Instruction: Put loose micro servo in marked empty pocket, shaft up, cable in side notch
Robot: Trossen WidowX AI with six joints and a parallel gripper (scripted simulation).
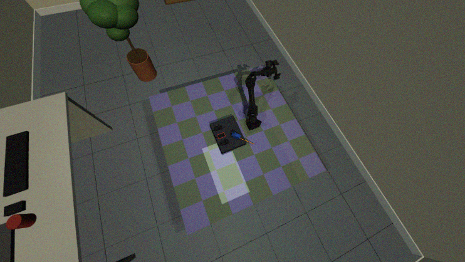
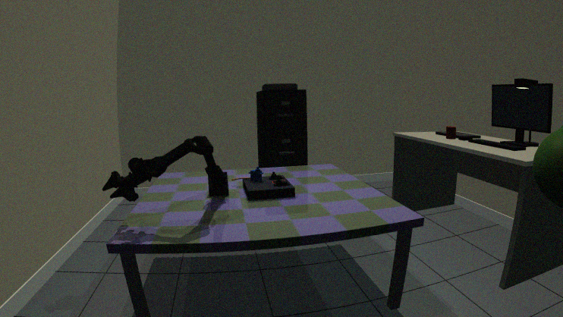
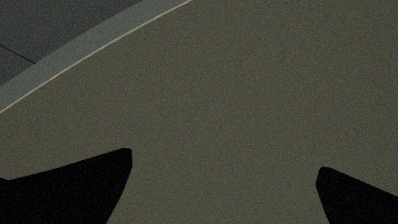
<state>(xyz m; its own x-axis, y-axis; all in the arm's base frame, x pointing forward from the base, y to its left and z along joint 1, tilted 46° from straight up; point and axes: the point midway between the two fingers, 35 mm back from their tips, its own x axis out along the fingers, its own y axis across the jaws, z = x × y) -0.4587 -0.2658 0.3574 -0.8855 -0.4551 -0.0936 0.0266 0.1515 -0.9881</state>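
My gripper tip is 710 mm short of the dark deck, 460 mm to the right of it and 120 mm above it.
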